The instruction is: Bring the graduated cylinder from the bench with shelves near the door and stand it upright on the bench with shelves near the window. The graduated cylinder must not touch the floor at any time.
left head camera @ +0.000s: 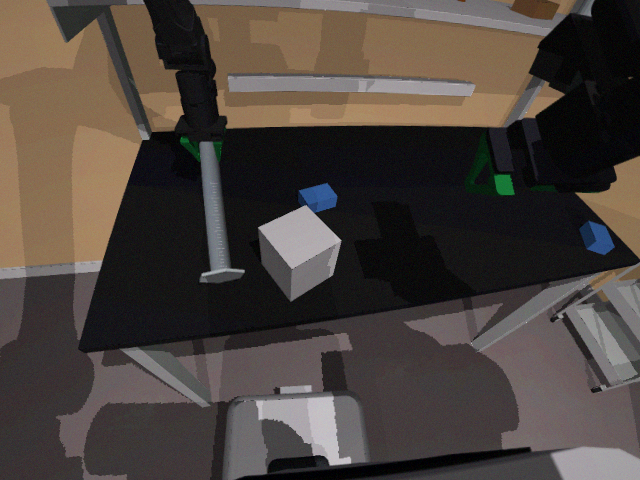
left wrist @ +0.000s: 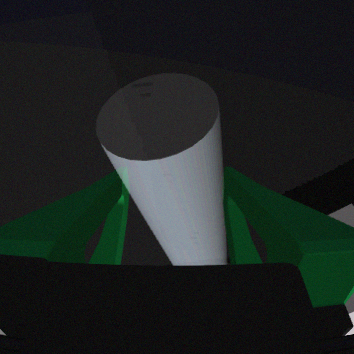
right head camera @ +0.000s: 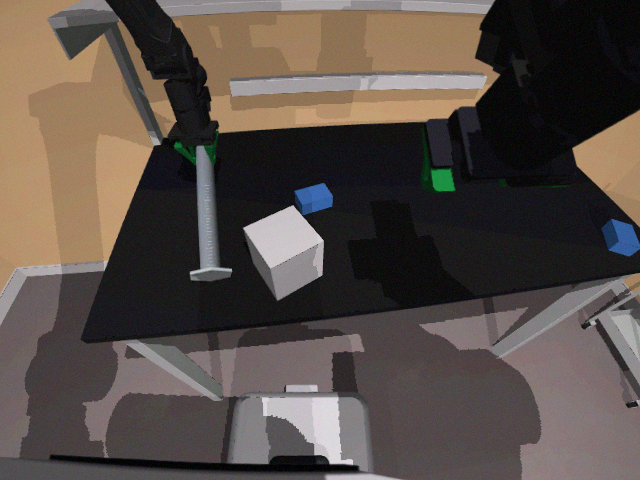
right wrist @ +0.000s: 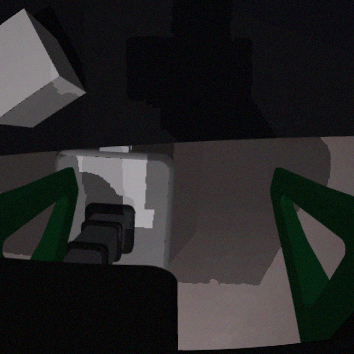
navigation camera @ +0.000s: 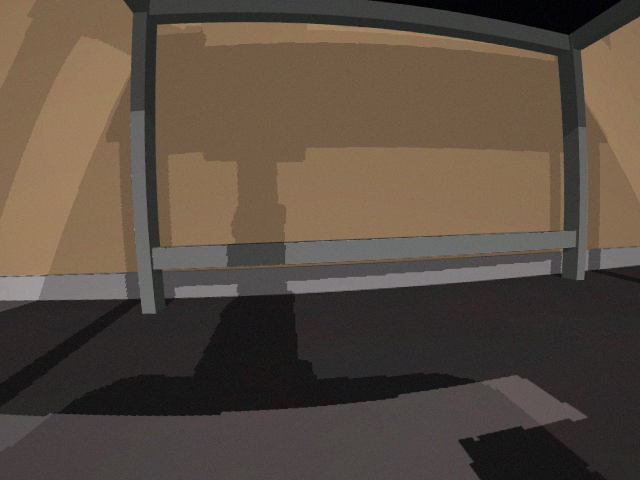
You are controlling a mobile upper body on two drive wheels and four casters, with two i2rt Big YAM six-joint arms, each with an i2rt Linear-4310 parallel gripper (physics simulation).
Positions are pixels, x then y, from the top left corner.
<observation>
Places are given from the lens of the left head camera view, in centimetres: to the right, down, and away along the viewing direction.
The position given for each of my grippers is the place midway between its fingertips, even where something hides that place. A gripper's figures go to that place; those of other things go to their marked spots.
my left gripper (left head camera: 209, 160): -27, -19, 68
my right gripper (left head camera: 499, 186): 23, -7, 35
</observation>
